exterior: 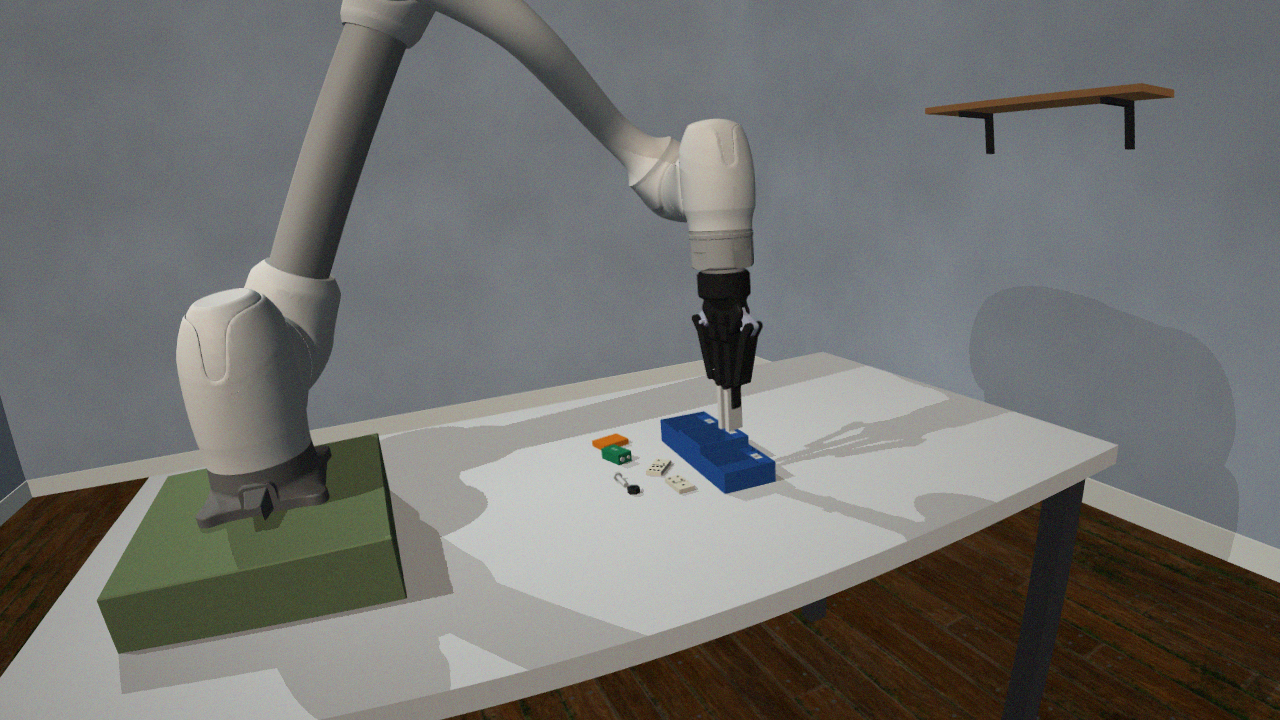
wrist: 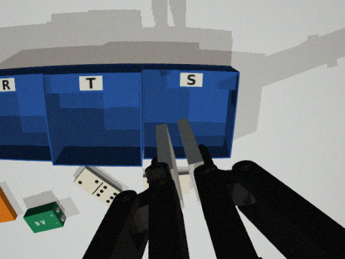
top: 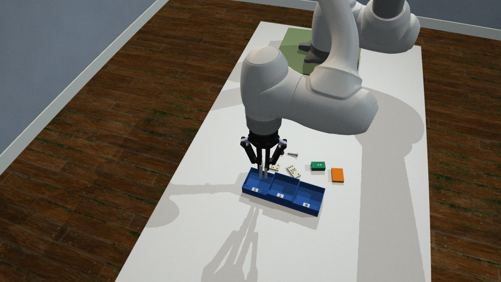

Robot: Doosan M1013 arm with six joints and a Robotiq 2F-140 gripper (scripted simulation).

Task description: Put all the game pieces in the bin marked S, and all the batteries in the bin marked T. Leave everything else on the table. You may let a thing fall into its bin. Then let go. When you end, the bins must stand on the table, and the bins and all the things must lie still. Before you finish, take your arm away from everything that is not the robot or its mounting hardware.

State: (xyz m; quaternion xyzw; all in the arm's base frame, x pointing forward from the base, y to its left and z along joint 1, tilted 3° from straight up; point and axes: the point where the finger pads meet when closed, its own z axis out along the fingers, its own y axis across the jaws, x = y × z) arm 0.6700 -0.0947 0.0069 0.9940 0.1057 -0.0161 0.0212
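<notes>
The blue three-compartment bin is 90 mm below my hand and 70 mm to the left of it. Round my hand: grey bolt: 160 mm behind, 100 mm below, 70 mm to the left; cream domino: 100 mm below, 90 mm behind, 80 mm to the left; black nut: 150 mm behind, 100 mm below, 20 mm to the left.
</notes>
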